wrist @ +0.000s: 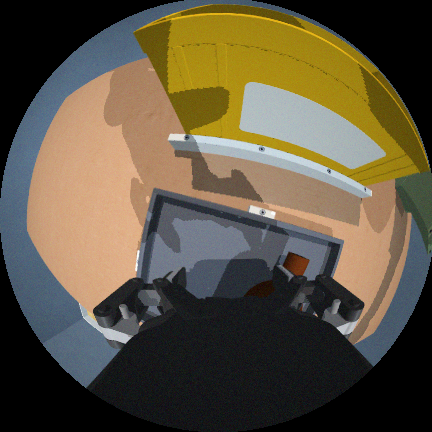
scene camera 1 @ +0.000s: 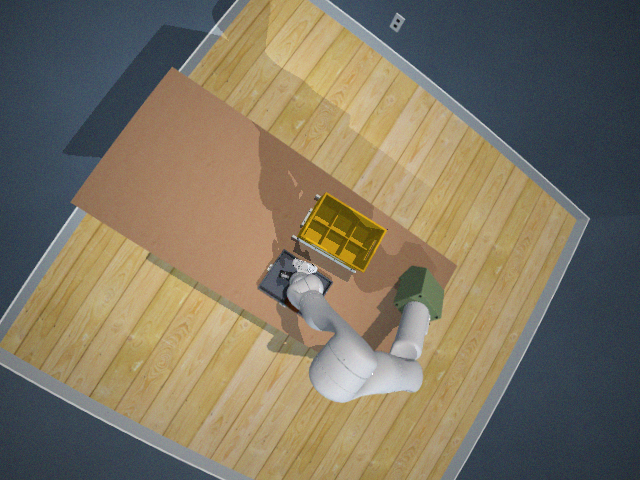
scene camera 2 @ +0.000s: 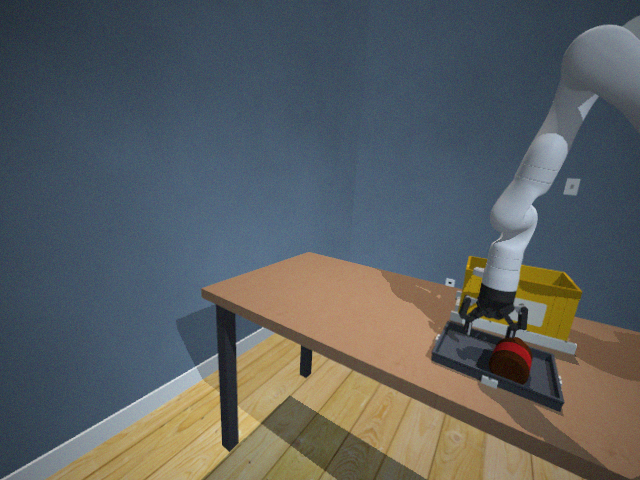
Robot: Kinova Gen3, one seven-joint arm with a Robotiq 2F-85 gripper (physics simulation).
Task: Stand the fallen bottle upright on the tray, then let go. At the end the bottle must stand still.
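Frame: origin at the arm's base, x back, y right, z up, level; centimetres.
Seen in the pictures: gripper, between the fingertips: [wrist: 229,276] [scene camera 2: 487,337]; arm's base, origin of its link: [scene camera 1: 416,310].
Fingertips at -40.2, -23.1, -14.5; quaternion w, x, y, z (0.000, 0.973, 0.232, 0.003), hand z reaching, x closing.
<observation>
Offsets run from my fingertips to a thing's middle, as dx, dy, dz. Level surfaces: height alone.
The bottle @(+6.3, -3.0, -0.2) [scene camera 2: 510,359] [wrist: 296,263] is brown with a red band and lies on its side in the dark grey tray @(+2.5, -2.6, -3.1) [scene camera 1: 271,283] [scene camera 2: 454,343] [wrist: 200,235]. Its round base faces scene camera 2. Its neck points towards the yellow box. In the wrist view the neck shows just beyond the right finger, and most of the body is hidden by the gripper. In scene camera 1 the arm covers most of the bottle. My gripper [scene camera 2: 491,333] [wrist: 229,276] is open and empty, pointing down low over the tray, with one finger close to the bottle.
A yellow compartment box @(-0.6, +24.3, +4.3) [scene camera 1: 376,248] [scene camera 2: 558,315] [wrist: 210,65] stands beside the tray, behind a pale rail @(+2.0, +14.7, -2.9) [wrist: 295,160]. The green robot base [scene camera 1: 421,291] [wrist: 417,200] is at one end of the brown table @(dz -4.4) [scene camera 1: 180,155] [scene camera 2: 320,299] [wrist: 75,175]. The tray has raised rims.
</observation>
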